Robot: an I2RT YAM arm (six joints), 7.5 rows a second.
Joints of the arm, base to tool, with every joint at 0 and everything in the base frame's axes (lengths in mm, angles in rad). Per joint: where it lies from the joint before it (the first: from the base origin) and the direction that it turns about. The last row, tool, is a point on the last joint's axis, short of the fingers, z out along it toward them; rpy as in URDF.
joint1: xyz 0 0 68 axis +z
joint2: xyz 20 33.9 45.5 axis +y
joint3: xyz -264 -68.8 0 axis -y
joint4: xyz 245 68.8 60 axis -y
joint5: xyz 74 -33.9 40.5 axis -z
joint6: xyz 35.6 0 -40.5 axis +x
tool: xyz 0 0 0 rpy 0 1.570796 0
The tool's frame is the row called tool.
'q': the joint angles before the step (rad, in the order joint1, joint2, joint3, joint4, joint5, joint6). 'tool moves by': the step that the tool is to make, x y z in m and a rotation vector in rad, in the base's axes. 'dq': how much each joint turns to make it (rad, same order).
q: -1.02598 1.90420 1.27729 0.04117 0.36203 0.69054
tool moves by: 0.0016 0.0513 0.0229 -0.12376 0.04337 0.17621
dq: 0.06869 -0.19468 -0.19928 0.13562 -0.04179 -0.15245
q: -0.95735 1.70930 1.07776 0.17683 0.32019 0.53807
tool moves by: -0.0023 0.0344 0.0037 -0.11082 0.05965 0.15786
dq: 0.04452 -0.11657 -0.15248 0.13447 -0.05946 -0.15574
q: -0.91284 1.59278 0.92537 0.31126 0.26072 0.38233
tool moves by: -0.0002 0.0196 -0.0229 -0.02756 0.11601 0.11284
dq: 0.03079 -0.01722 -0.11056 0.07458 -0.03817 -0.13394
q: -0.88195 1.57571 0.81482 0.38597 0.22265 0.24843
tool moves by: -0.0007 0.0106 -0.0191 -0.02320 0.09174 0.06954
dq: 0.01687 0.01016 -0.06965 0.06015 -0.01686 -0.10106
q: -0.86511 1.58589 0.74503 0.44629 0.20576 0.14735
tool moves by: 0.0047 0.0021 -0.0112 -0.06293 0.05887 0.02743
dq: 0.01711 0.03967 -0.02759 0.09464 0.02228 -0.08540
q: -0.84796 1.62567 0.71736 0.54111 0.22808 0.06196
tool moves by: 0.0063 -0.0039 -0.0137 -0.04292 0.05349 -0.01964
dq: 0.01170 0.06956 0.00066 0.07910 0.05358 -0.05471
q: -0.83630 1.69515 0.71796 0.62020 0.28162 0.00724
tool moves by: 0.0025 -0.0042 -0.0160 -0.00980 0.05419 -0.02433
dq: 0.00122 0.06563 0.00165 0.04565 0.04060 -0.03615
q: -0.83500 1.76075 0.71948 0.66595 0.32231 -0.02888
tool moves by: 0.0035 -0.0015 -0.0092 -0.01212 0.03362 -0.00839
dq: 0.00711 0.04197 0.00422 0.03276 0.02658 -0.02644
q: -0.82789 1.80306 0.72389 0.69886 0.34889 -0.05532
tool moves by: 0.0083 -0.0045 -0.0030 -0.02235 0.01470 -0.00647
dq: 0.01097 0.04116 0.03095 0.02333 0.02572 -0.01905
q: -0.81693 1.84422 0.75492 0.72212 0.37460 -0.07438
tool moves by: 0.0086 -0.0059 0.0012 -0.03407 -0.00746 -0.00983
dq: 0.00813 0.03479 0.03650 0.03253 0.02304 -0.01161
